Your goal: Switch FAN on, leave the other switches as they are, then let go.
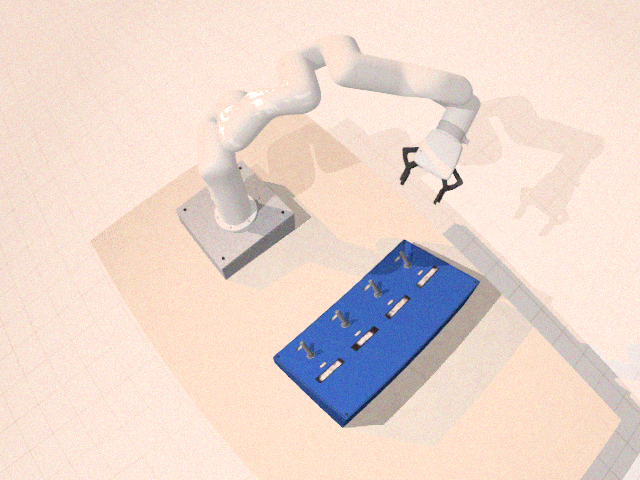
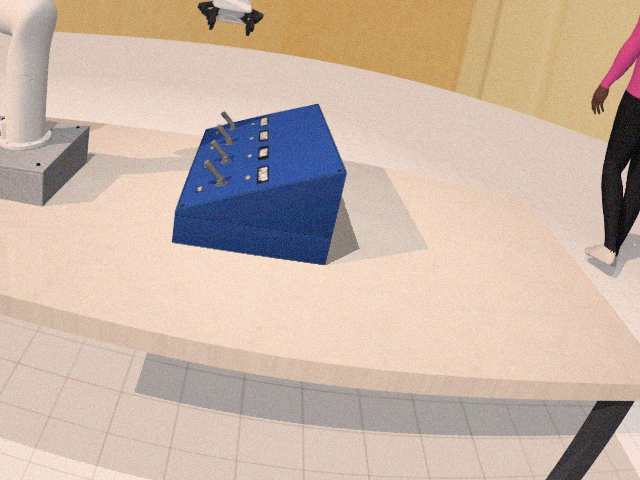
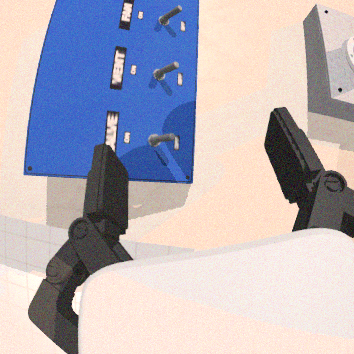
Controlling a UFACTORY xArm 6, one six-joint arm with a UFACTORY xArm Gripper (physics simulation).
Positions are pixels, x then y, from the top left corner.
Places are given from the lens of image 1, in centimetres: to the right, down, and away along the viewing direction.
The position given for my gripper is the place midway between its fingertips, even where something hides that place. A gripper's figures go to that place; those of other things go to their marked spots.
my gripper (image 1: pixel 418 194): 23, -11, 114
blue switch panel (image 1: pixel 351 364): 8, 30, 114
